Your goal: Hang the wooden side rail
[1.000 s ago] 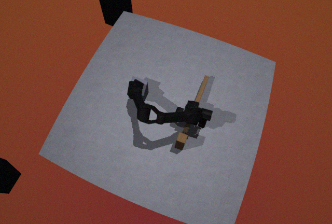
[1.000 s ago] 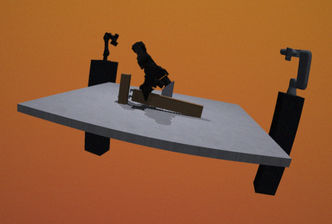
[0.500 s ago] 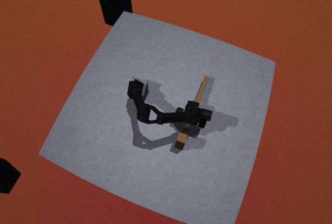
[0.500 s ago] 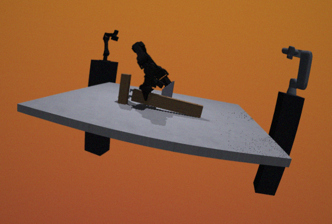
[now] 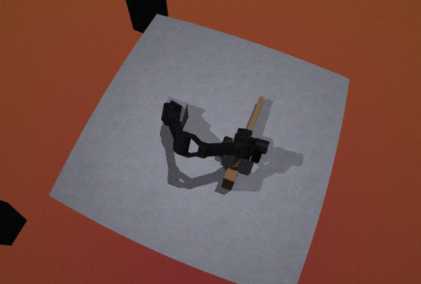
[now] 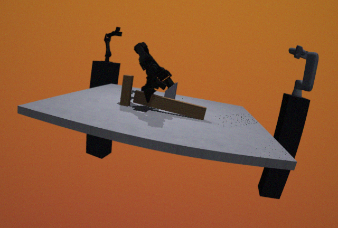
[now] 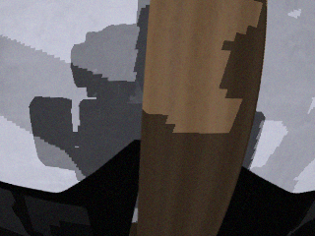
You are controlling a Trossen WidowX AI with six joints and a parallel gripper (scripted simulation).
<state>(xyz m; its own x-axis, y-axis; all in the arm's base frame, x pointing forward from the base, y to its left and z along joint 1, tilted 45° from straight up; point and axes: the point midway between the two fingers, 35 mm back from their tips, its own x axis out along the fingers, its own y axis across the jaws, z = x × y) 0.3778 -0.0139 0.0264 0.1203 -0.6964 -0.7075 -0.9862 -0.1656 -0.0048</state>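
The wooden headboard post lies 2 cm ahead of my gripper tip, 14 cm to the right of it and 4 cm above it.
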